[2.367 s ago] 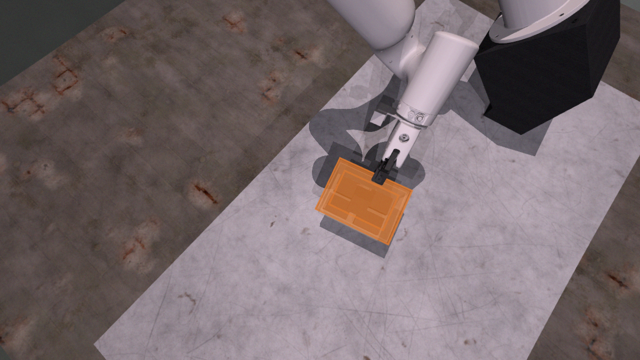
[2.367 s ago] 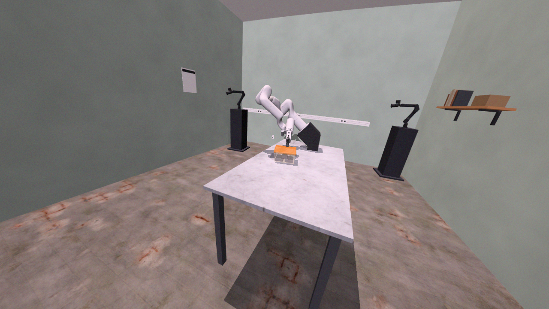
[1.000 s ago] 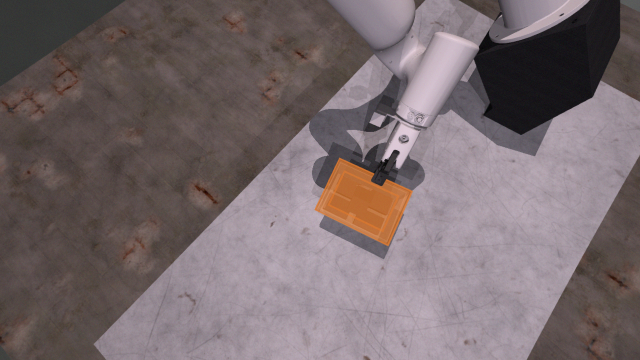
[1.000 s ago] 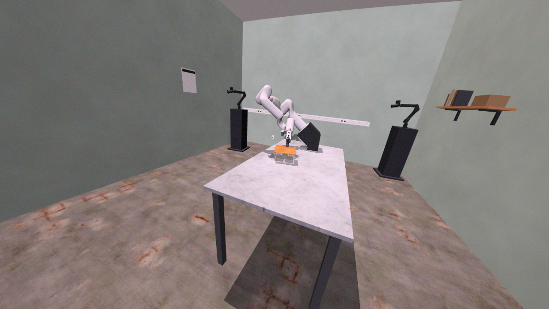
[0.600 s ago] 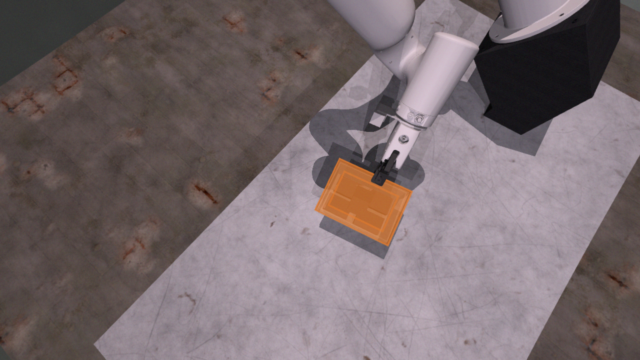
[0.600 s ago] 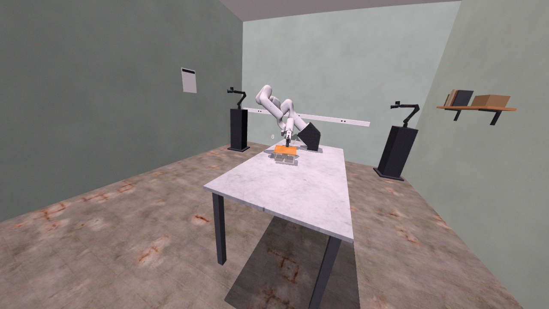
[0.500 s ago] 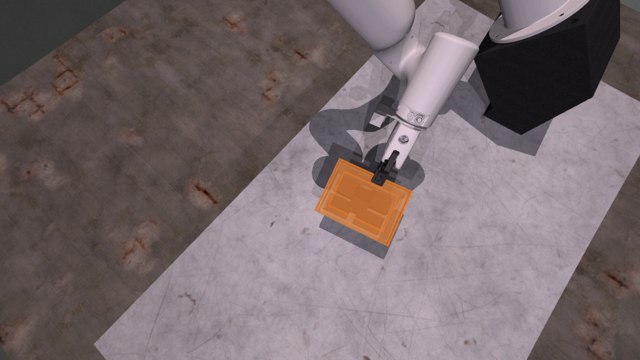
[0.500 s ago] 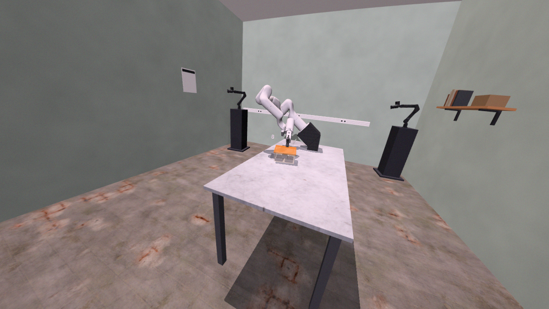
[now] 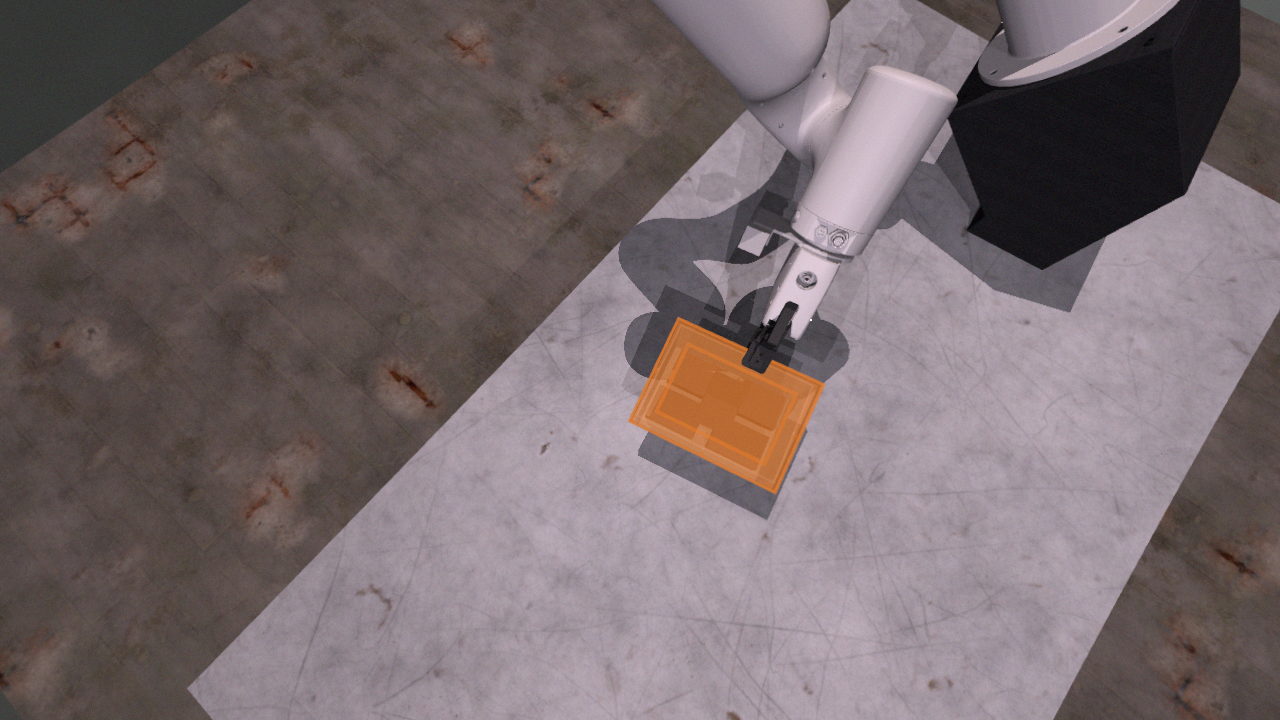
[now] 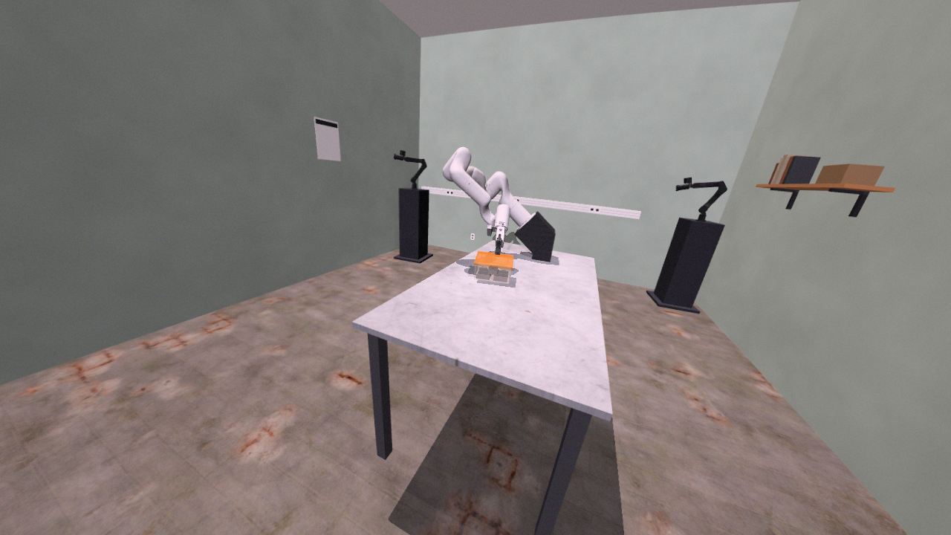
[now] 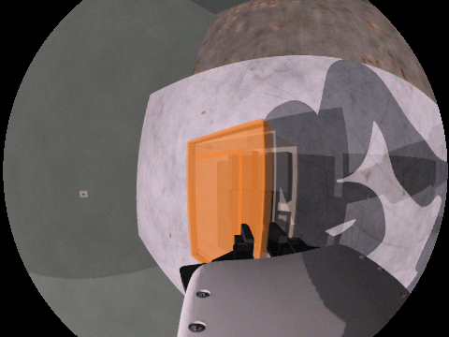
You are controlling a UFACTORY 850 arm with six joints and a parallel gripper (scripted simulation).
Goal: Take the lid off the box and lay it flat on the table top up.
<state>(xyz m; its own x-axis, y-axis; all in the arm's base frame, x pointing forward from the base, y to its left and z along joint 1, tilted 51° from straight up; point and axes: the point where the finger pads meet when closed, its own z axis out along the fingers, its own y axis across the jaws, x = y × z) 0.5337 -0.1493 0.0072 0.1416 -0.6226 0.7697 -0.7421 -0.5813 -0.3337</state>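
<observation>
Now: the orange lid 8 cm ahead of my hand and 2 cm below it. The rest, counted from my hand: box (7 cm ahead, 8 cm below).
</observation>
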